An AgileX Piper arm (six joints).
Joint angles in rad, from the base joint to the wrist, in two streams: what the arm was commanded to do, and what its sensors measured. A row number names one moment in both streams.
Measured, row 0:
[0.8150, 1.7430, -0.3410, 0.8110, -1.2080, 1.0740]
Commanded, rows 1 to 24:
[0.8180, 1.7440, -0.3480, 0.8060, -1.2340, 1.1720]
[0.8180, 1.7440, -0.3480, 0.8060, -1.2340, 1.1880]
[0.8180, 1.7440, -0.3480, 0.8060, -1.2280, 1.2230]
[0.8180, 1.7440, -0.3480, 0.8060, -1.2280, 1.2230]
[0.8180, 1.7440, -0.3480, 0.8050, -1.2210, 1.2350]
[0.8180, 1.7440, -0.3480, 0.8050, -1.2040, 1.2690]
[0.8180, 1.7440, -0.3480, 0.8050, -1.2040, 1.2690]
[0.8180, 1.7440, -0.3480, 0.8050, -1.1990, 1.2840]
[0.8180, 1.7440, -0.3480, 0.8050, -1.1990, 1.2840]
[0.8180, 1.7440, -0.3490, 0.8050, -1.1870, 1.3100]
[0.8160, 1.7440, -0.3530, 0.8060, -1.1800, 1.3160]
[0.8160, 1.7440, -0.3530, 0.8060, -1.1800, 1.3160]
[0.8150, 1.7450, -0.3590, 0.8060, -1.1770, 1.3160]
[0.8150, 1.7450, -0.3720, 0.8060, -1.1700, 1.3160]
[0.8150, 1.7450, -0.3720, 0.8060, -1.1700, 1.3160]
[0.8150, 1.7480, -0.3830, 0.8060, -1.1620, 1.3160]
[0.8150, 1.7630, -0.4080, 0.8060, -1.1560, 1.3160]
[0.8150, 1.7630, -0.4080, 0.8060, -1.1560, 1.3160]
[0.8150, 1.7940, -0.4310, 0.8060, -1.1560, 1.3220]
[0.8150, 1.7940, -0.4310, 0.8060, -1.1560, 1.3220]
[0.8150, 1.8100, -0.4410, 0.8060, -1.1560, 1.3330]
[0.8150, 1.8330, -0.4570, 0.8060, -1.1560, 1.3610]
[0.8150, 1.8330, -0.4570, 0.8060, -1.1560, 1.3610]
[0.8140, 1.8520, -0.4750, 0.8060, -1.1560, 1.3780]
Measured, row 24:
[0.8150, 1.8280, -0.4480, 0.8140, -1.1590, 1.3490]
